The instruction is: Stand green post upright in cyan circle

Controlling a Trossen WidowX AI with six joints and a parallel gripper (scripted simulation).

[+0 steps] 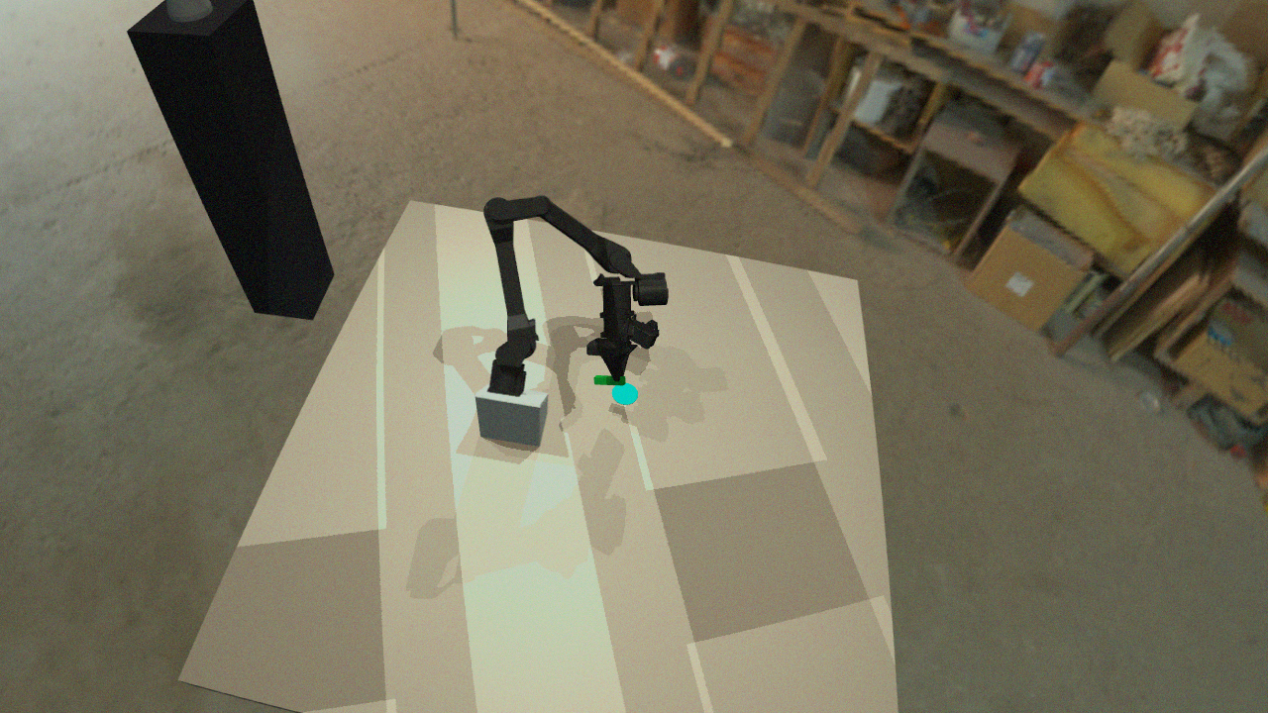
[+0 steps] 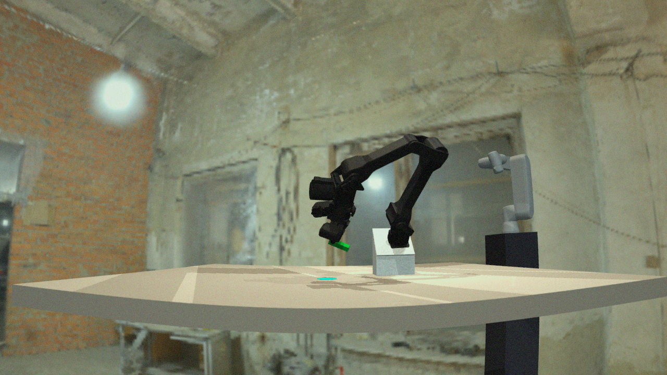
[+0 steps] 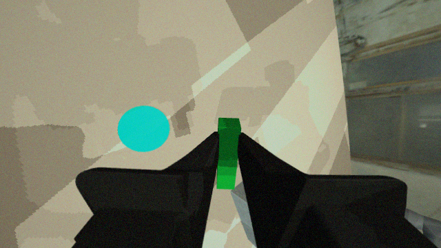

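Right now my gripper tip is 20 mm short of the cyan circle, 40 mm to the right of it and 110 mm above it. The rest, counted from my gripper tip: green post (20 mm behind, 10 mm below).
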